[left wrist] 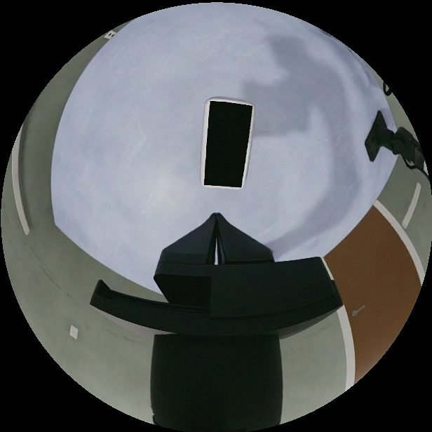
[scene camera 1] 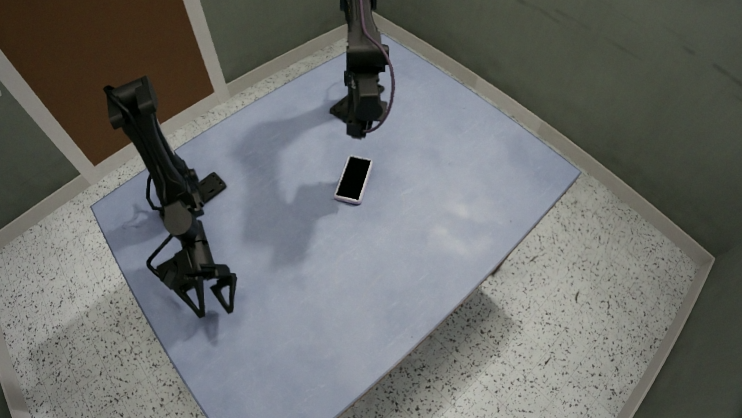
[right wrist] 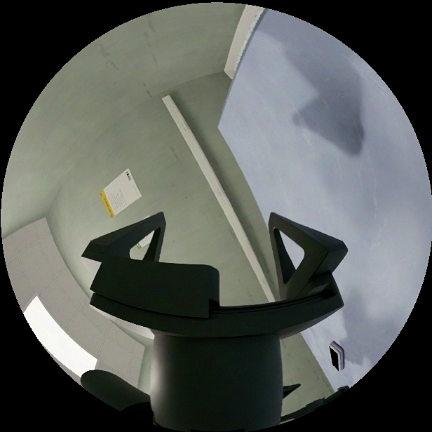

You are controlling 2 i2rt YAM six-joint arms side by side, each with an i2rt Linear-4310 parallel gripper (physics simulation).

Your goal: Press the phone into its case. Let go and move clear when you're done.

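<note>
The phone [scene camera 1: 354,178] [left wrist: 228,144] [right wrist: 335,357] lies screen up within its pale case [scene camera 1: 346,200] [left wrist: 203,150] [right wrist: 342,356] on the table. The case's rim shows around the dark screen; whether the phone sits flush all round is too fine to tell. My left gripper [scene camera 1: 356,136] [left wrist: 216,218] is shut and empty, raised above the table behind the phone's far end in scene camera 1, apart from it. My right gripper [scene camera 1: 216,313] [right wrist: 216,217] is open and empty at the lower left in scene camera 1, well away from the phone.
The blue table [scene camera 1: 415,290] [left wrist: 125,125] [right wrist: 280,100] carries both arm bases. The right arm's base plate [scene camera 1: 212,186] [left wrist: 376,136] is left of the phone in scene camera 1. Walls and a brown door [scene camera 1: 103,62] [left wrist: 380,280] stand beyond the table edges.
</note>
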